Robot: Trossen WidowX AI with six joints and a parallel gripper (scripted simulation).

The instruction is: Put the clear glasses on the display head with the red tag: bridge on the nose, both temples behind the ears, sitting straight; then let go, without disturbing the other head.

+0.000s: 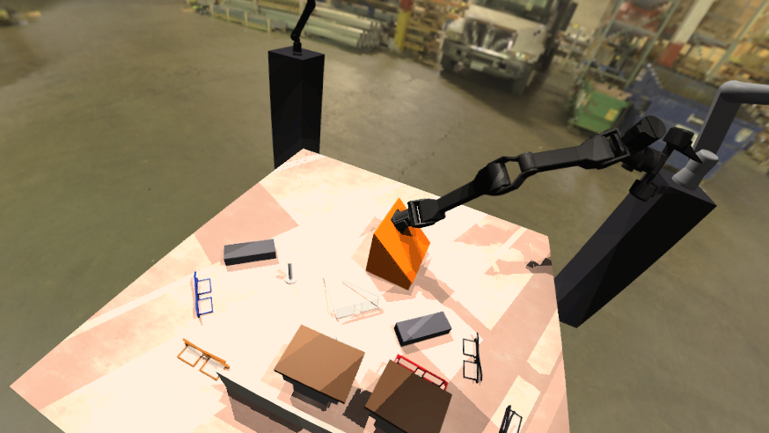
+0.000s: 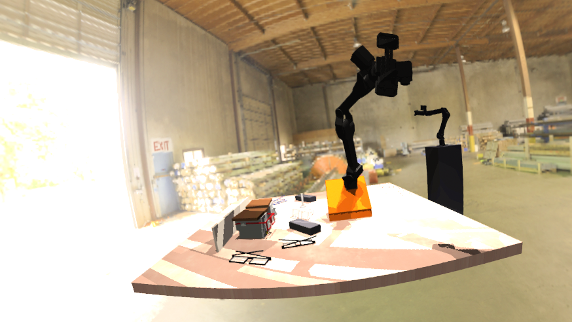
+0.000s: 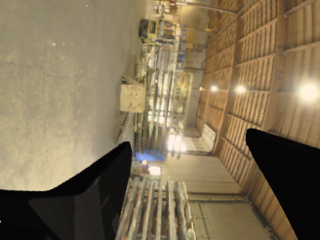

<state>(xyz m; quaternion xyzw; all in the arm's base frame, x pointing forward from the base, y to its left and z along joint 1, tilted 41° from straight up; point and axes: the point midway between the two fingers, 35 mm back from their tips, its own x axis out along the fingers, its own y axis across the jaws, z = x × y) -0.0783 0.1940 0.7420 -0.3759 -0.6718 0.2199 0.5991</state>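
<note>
Right now my gripper tip is 35 cm short of the small post, 91 cm to the left of it and 56 cm above it. Round my gripper tip: white panel (68 cm ahead, 56 cm to the right, 53 cm below).
</note>
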